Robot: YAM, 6 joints.
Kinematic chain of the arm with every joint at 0, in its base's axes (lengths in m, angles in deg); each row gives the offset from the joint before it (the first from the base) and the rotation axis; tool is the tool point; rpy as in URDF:
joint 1: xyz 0 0 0.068 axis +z
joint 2: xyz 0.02 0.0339 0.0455 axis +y
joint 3: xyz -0.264 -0.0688 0 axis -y
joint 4: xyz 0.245 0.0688 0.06 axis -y
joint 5: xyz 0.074 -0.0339 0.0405 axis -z
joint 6: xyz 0.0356 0 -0.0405 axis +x
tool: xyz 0 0 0 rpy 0 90 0
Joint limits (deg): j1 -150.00..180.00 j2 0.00..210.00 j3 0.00..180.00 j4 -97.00..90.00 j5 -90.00..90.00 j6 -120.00..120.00
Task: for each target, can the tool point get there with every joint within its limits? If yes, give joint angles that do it. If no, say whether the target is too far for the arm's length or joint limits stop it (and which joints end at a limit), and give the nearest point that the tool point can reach.
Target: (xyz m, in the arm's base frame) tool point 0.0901 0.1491 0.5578
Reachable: yes | joints -117.26 42.56 142.45 -81.07 -19.41 -69.87
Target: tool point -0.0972 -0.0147 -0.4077
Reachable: no: joint limits stop it (at a limit: joint 1, joint 2) | nearest point -0.1176 -0.0057 -0.3553 | short by 0.057 m
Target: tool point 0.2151 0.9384 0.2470
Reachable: no: too far | nearest point 0.1429 0.6235 0.2012 | short by 0.326 m
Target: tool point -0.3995 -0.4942 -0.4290
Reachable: no: too far | nearest point -0.3123 -0.3863 -0.2818 | short by 0.202 m
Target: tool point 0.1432 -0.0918 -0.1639
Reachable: yes | joints -29.65 177.85 71.51 -54.68 14.46 54.36
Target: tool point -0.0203 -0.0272 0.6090
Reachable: yes | joints 16.70 42.22 87.58 34.16 34.59 -72.42
